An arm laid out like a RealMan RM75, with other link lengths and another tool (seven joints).
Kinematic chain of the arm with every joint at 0, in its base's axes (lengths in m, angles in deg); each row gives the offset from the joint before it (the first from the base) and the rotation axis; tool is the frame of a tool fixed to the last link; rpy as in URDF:
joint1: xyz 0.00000 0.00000 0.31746 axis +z
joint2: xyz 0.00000 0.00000 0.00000 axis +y
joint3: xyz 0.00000 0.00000 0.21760 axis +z
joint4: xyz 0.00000 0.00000 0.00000 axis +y
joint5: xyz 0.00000 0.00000 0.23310 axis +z
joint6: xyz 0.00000 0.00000 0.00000 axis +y
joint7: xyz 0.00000 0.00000 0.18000 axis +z
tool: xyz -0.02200 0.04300 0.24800 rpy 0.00 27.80 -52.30
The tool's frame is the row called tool.
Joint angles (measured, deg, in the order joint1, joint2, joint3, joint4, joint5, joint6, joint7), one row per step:
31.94, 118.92, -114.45, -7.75, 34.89, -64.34, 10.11
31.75, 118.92, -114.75, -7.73, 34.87, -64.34, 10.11
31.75, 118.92, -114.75, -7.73, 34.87, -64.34, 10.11
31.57, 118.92, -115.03, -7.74, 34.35, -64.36, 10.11
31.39, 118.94, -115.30, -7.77, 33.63, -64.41, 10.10
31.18, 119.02, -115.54, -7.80, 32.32, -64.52, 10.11
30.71, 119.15, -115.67, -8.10, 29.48, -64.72, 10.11
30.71, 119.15, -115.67, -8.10, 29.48, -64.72, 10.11
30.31, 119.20, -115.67, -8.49, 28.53, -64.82, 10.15
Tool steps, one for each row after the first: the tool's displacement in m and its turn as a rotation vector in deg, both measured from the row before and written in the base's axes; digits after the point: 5 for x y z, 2 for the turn. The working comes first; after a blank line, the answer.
Tool pose at each row, in the base's axes (x y z in m, rotation vector in deg; the steps are taken from these numbers as rounded here):
0.18603, 0.63924, 0.05917, -88.56, 6.96, -19.11
0.18727, 0.63804, 0.05699, -88.77, 6.83, -19.30
0.18727, 0.63804, 0.05699, -88.77, 6.83, -19.30
0.18634, 0.63610, 0.05214, -89.23, 6.24, -19.46
0.18437, 0.63371, 0.04614, -89.78, 5.45, -19.59
0.18029, 0.62990, 0.03662, -90.65, 4.18, -19.67
0.17142, 0.62211, 0.01910, -92.25, 1.70, -19.63
0.17142, 0.62211, 0.01910, -92.25, 1.70, -19.63
0.16837, 0.61883, 0.01407, -92.74, 1.08, -19.42

0.00124, -0.00120, -0.00218, -0.24, -0.17, -0.05
0.00000, 0.00000, 0.00000, 0.00, 0.00, 0.00
-0.00093, -0.00194, -0.00485, -0.54, -0.40, 0.26
-0.00197, -0.00239, -0.00600, -0.64, -0.49, 0.40
-0.00408, -0.00381, -0.00952, -1.01, -0.70, 0.72
-0.00887, -0.00779, -0.01752, -1.88, -1.25, 1.51
0.00000, 0.00000, 0.00000, 0.00, 0.00, 0.00
-0.00305, -0.00328, -0.00503, -0.54, -0.17, 0.49

